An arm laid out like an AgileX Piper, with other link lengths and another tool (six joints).
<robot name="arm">
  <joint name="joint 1" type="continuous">
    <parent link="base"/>
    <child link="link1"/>
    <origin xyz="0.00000 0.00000 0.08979" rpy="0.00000 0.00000 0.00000"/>
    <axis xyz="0 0 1"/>
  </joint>
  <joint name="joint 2" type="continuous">
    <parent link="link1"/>
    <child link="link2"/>
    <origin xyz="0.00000 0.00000 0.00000" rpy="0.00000 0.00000 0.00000"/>
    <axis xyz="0 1 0"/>
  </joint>
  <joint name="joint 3" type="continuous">
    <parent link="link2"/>
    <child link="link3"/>
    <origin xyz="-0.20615 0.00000 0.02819" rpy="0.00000 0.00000 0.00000"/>
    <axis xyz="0 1 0"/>
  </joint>
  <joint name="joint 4" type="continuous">
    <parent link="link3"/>
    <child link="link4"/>
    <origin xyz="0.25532 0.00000 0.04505" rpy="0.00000 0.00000 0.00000"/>
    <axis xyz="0.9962 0 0.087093"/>
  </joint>
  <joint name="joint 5" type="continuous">
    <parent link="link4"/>
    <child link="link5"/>
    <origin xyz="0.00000 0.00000 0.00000" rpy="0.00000 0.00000 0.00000"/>
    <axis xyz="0 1 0"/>
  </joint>
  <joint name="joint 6" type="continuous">
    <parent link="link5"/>
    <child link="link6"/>
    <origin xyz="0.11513 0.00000 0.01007" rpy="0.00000 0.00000 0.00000"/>
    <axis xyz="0.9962 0 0.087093"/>
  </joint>
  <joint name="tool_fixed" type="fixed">
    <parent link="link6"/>
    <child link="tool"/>
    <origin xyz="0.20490 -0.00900 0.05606" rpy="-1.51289 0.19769 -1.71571"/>
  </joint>
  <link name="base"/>
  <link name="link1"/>
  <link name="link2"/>
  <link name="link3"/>
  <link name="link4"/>
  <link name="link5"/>
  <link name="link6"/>
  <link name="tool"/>
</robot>
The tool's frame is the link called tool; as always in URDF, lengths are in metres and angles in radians. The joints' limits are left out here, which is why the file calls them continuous.
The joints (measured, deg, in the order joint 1, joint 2, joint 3, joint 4, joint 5, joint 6), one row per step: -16.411, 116.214, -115.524, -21.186, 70.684, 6.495; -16.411, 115.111, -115.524, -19.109, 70.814, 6.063; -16.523, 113.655, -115.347, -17.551, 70.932, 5.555; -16.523, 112.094, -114.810, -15.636, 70.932, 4.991; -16.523, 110.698, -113.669, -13.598, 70.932, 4.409; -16.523, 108.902, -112.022, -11.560, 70.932, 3.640; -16.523, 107.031, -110.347, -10.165, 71.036, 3.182; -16.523, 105.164, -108.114, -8.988, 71.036, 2.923; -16.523, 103.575, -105.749, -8.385, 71.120, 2.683; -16.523, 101.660, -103.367, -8.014, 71.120, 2.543; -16.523, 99.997, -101.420, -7.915, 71.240, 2.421; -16.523, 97.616, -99.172, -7.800, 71.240, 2.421; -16.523, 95.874, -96.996, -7.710, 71.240, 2.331; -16.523, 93.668, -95.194, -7.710, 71.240, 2.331; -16.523, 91.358, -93.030, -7.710, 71.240, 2.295; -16.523, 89.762, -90.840, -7.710, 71.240, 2.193; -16.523, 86.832, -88.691, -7.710, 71.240, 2.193; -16.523, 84.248, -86.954, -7.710, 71.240, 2.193; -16.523, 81.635, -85.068, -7.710, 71.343, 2.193; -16.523, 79.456, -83.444, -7.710, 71.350, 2.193
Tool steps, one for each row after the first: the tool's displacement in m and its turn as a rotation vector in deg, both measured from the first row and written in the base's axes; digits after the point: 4 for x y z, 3 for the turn. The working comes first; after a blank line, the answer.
Tool pose at each row, in the base's axes (x y z in m, rotation vector in deg; the steps are taken from these numbers as rounded here): 0.4788, -0.2647, 0.0462, 78.948, -145.626, 53.693; 0.4822, -0.2553, 0.0520, 79.911, -147.668, 53.198; 0.4839, -0.2488, 0.0610, 80.656, -149.258, 53.371; 0.4860, -0.2393, 0.0683, 81.878, -150.972, 53.120; 0.4861, -0.2285, 0.0696, -82.141, 150.295, -51.080; 0.4846, -0.2170, 0.0711, -82.509, 149.151, -48.912; 0.4813, -0.2084, 0.0736, -82.633, 148.407, -47.424; 0.4760, -0.2005, 0.0723, -82.874, 148.141, -45.749; 0.4688, -0.1950, 0.0678, -83.561, 148.414, -44.319; 0.4615, -0.1908, 0.0664, -83.935, 148.533, -43.490; 0.4546, -0.1882, 0.0658, -84.308, 148.717, -43.037; 0.4473, -0.1854, 0.0692, -84.183, 148.588, -43.021; 0.4400, -0.1827, 0.0674, -84.556, 148.802, -42.540; 0.4340, -0.1809, 0.0722, -84.294, 148.522, -42.912; 0.4266, -0.1787, 0.0748, -84.247, 148.397, -43.057; 0.4189, -0.1764, 0.0712, -84.770, 148.741, -42.540; 0.4117, -0.1742, 0.0781, -84.263, 148.200, -43.259; 0.4058, -0.1725, 0.0850, -83.712, 147.610, -44.032; 0.3988, -0.1704, 0.0903, -83.288, 147.184, -44.597; 0.3930, -0.1687, 0.0942, -82.929, 146.799, -45.090

0.0034, 0.0094, 0.0058, 1.584, -1.343, 0.500; 0.0051, 0.0159, 0.0148, 2.581, -2.695, 0.958; 0.0072, 0.0254, 0.0221, 3.924, -3.996, 1.680; 0.0073, 0.0362, 0.0234, 5.594, -4.604, 2.422; 0.0058, 0.0477, 0.0249, 7.225, -5.058, 3.333; 0.0025, 0.0563, 0.0274, 8.364, -5.401, 3.884; -0.0028, 0.0642, 0.0261, 9.505, -5.320, 4.218; -0.0100, 0.0697, 0.0216, 10.269, -4.610, 4.403; -0.0173, 0.0739, 0.0202, 10.722, -4.235, 4.521; -0.0242, 0.0765, 0.0196, 10.906, -3.846, 4.582; -0.0315, 0.0793, 0.0230, 10.972, -4.007, 4.608; -0.0388, 0.0820, 0.0212, 11.167, -3.594, 4.653; -0.0448, 0.0838, 0.0260, 11.037, -3.975, 4.694; -0.0522, 0.0860, 0.0286, 10.977, -4.101, 4.741; -0.0599, 0.0883, 0.0250, 11.136, -3.506, 4.770; -0.0671, 0.0905, 0.0319, 10.883, -4.242, 4.850; -0.0730, 0.0922, 0.0388, 10.609, -5.040, 4.936; -0.0800, 0.0943, 0.0441, 10.408, -5.631, 4.986; -0.0858, 0.0960, 0.0480, 10.230, -6.149, 5.040
